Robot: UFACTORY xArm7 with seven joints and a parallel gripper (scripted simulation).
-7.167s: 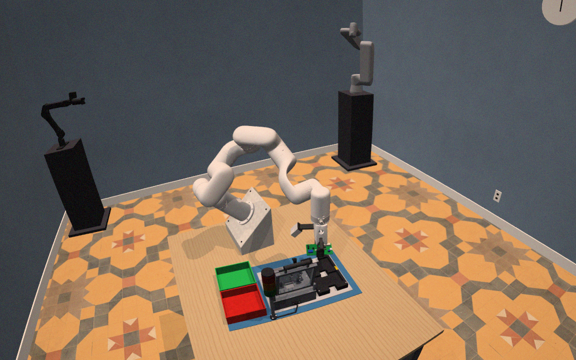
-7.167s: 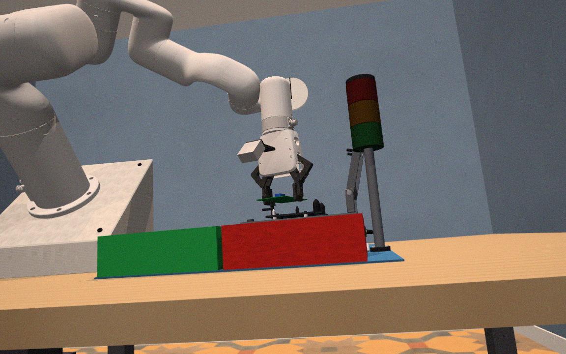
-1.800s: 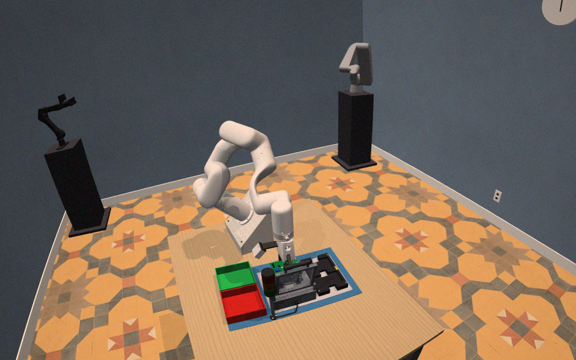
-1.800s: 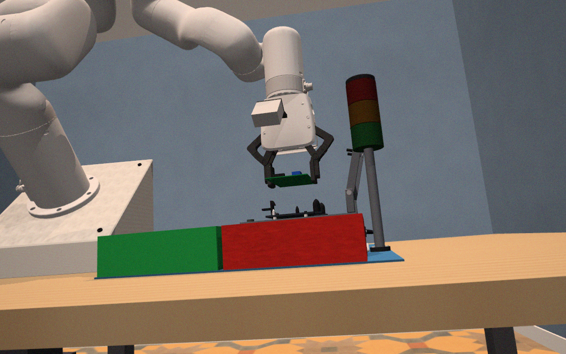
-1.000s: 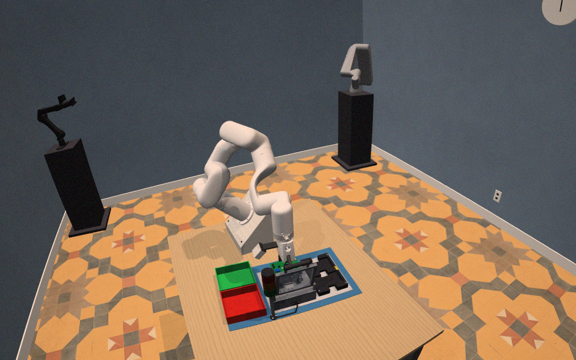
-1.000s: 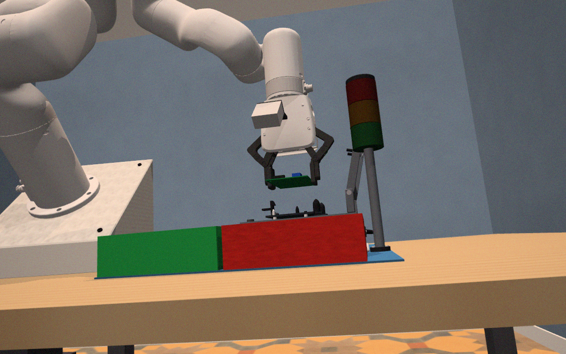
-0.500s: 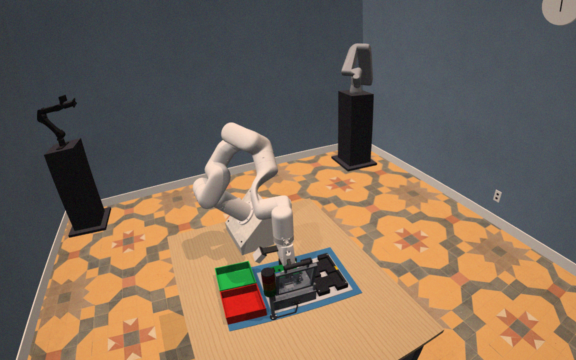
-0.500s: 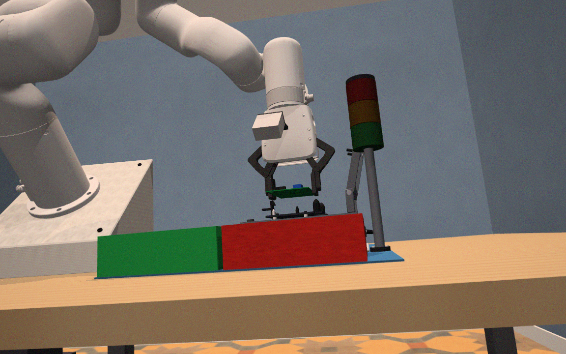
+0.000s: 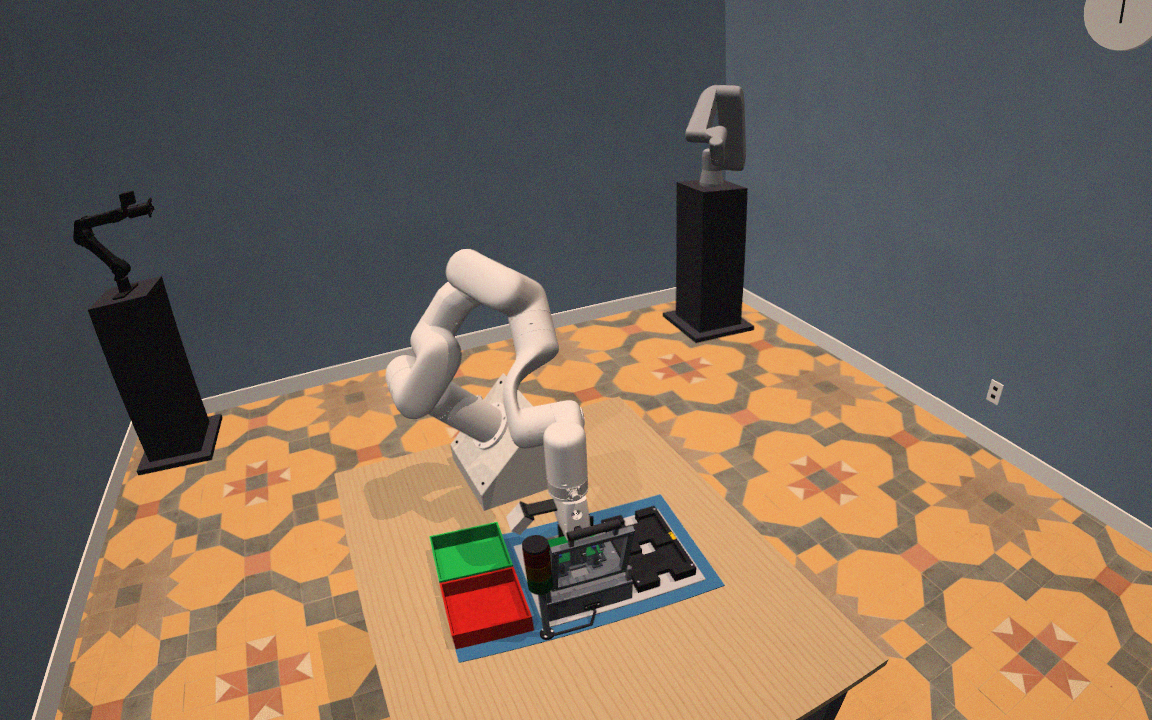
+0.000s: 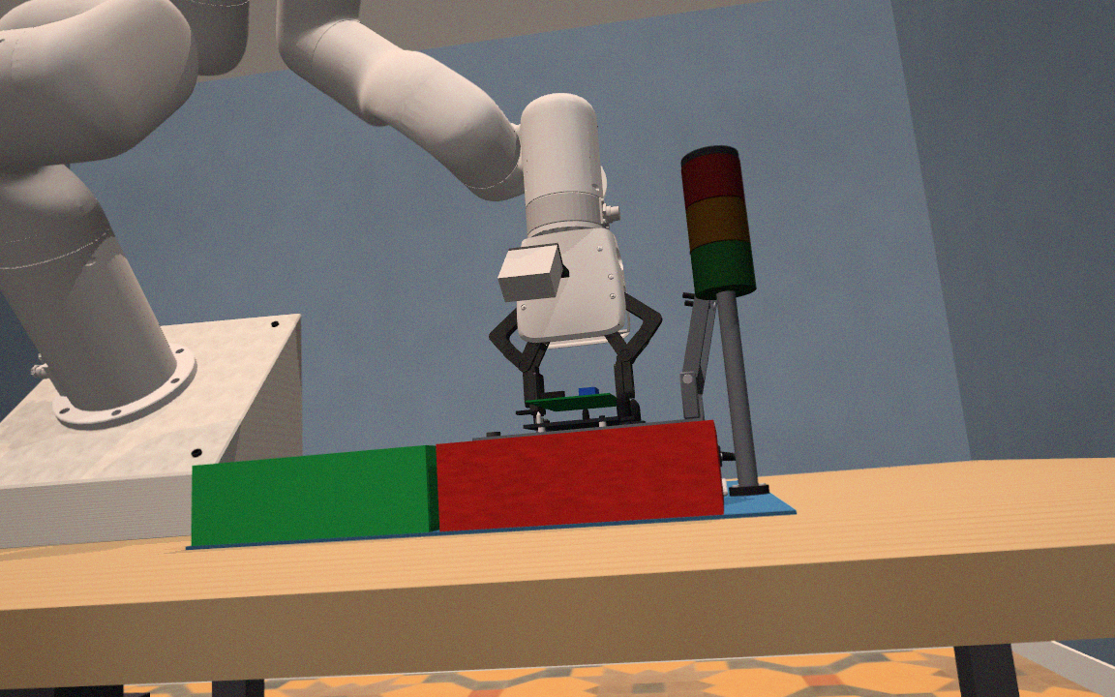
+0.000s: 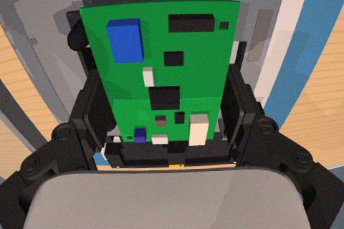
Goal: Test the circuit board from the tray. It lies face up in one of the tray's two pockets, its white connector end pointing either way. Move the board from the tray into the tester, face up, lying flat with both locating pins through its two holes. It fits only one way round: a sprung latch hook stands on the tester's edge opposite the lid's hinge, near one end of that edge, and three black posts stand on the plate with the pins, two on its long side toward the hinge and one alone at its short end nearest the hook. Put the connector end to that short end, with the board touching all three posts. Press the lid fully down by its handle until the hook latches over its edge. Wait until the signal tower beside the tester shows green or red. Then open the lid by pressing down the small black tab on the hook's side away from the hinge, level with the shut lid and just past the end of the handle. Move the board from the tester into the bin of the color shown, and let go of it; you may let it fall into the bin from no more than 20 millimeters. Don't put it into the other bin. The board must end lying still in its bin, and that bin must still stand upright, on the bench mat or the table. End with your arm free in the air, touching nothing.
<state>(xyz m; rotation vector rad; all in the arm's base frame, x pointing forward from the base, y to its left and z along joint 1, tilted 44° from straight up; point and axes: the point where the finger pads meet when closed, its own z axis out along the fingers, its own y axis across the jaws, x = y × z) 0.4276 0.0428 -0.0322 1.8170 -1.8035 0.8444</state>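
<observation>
Right now my hand is right at the green circuit board. Round my hand: tester plate (1 cm ahead, 1 cm to the left, 2 cm below); tester lid (13 cm ahead, 9 cm above); black latch tab (6 cm behind, 6 cm to the left).
</observation>
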